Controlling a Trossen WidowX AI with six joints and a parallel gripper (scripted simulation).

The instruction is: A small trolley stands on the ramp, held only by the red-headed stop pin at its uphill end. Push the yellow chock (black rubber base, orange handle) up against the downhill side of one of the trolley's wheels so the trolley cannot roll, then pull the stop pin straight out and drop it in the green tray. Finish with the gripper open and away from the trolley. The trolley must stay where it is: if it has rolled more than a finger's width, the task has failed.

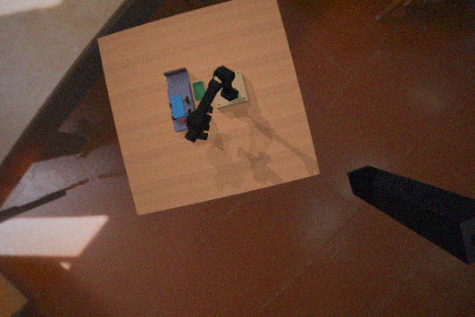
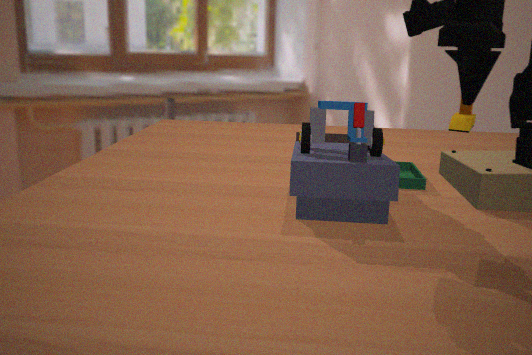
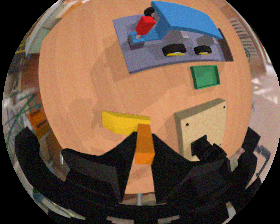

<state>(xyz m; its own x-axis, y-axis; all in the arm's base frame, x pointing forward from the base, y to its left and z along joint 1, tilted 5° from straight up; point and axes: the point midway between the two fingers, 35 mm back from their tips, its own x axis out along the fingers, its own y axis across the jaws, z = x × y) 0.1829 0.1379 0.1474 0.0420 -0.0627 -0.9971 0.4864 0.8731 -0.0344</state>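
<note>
My gripper tip is now 14 cm short of the trolley, 14 cm to the left of it and 6 cm above it. Also, from my gripper tip: yellow chock: 1 cm ahead, 2 cm to the left, 1 cm below; then red-headed stop pin: 13 cm ahead, 5 cm to the right, 5 cm below.
</note>
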